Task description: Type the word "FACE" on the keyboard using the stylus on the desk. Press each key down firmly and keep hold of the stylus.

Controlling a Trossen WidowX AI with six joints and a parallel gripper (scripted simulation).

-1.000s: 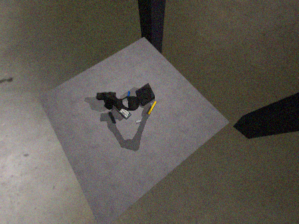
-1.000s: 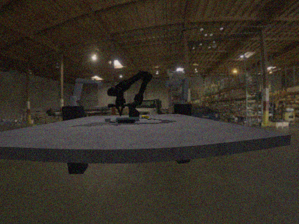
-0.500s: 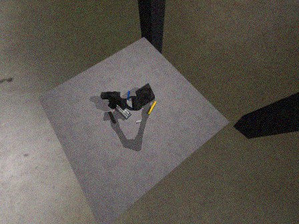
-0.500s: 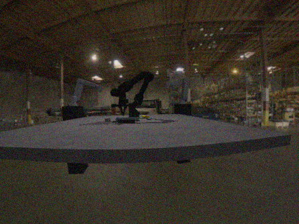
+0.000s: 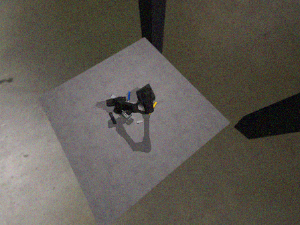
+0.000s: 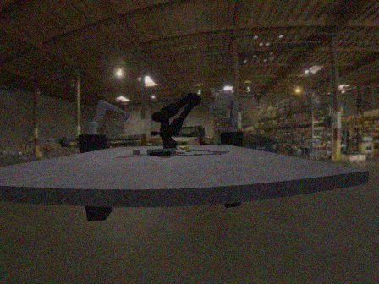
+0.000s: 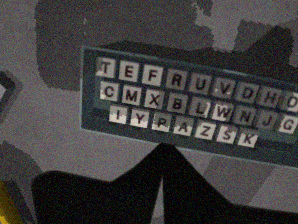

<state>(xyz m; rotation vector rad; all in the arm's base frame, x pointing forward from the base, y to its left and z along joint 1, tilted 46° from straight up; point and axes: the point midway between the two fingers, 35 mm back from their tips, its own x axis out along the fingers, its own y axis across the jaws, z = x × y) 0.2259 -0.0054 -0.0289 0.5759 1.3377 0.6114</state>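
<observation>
Right now the blue stylus is 9 cm behind my gripper tip, 8 cm to the right of it and 3 cm below it. Round my gripper tip: dark flat object: 14 cm ahead, 3 cm to the right, 3 cm below; light block: 19 cm to the right, 3 cm below, 1 cm ahead.
</observation>
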